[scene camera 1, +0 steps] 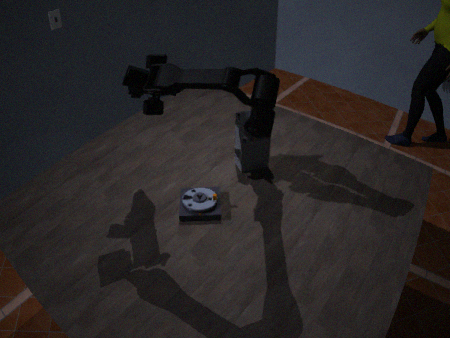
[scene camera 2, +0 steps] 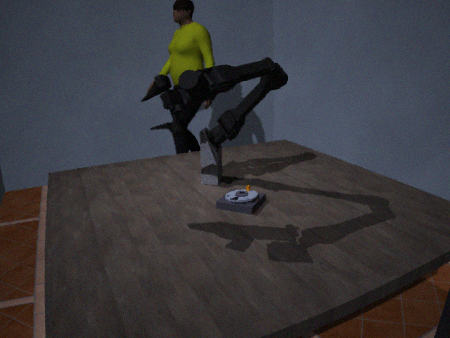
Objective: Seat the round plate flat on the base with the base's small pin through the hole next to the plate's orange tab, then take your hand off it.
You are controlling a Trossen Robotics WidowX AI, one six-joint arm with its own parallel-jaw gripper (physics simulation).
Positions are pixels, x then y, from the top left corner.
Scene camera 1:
dark square base: 185,214
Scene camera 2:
gripper: 146,115
